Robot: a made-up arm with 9 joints. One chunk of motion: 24 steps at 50 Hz.
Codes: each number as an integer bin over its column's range. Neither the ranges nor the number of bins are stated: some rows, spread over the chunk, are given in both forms.
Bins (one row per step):
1: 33 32 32 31 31 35
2: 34 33 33 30 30 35
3: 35 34 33 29 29 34
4: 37 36 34 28 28 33
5: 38 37 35 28 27 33
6: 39 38 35 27 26 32
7: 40 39 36 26 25 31
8: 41 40 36 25 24 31
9: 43 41 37 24 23 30
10: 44 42 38 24 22 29
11: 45 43 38 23 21 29
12: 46 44 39 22 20 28
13: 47 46 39 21 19 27
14: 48 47 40 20 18 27
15: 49 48 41 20 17 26
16: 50 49 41 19 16 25
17: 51 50 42 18 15 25
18: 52 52 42 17 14 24
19: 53 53 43 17 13 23
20: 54 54 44 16 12 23
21: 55 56 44 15 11 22
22: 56 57 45 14 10 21
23: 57 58 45 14 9 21
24: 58 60 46 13 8 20
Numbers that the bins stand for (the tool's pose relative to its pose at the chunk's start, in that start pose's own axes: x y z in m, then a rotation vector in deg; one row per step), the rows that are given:
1: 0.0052 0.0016 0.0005 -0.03 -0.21 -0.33
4: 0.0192 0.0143 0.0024 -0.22 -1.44 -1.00
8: 0.0332 0.0270 0.0043 -0.41 -3.10 -1.67
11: 0.0471 0.0365 0.0062 -0.54 -4.33 -2.33
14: 0.0576 0.0492 0.0081 -0.73 -5.57 -3.00
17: 0.0681 0.0587 0.0100 -0.86 -6.81 -3.67
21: 0.0821 0.0778 0.0119 -1.05 -8.46 -4.67
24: 0.0925 0.0905 0.0138 -1.17 -9.70 -5.33
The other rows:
2: 0.0087 0.0048 0.0014 -0.10 -0.62 -0.33
3: 0.0122 0.0079 0.0014 -0.16 -1.03 -0.67
5: 0.0227 0.0175 0.0033 -0.22 -1.86 -1.00
6: 0.0262 0.0206 0.0033 -0.29 -2.27 -1.33
7: 0.0297 0.0238 0.0043 -0.35 -2.68 -1.67
9: 0.0402 0.0302 0.0052 -0.48 -3.51 -2.00
10: 0.0437 0.0333 0.0062 -0.48 -3.92 -2.33
12: 0.0506 0.0397 0.0071 -0.60 -4.75 -2.67
13: 0.0541 0.0460 0.0071 -0.67 -5.16 -3.00
15: 0.0611 0.0524 0.0090 -0.73 -5.98 -3.33
16: 0.0646 0.0556 0.0090 -0.79 -6.40 -3.67
18: 0.0716 0.0651 0.0100 -0.92 -7.22 -4.00
19: 0.0751 0.0683 0.0110 -0.92 -7.63 -4.33
20: 0.0786 0.0714 0.0119 -0.98 -8.05 -4.33
22: 0.0856 0.0810 0.0129 -1.11 -8.87 -5.00
23: 0.0890 0.0841 0.0129 -1.11 -9.29 -5.00

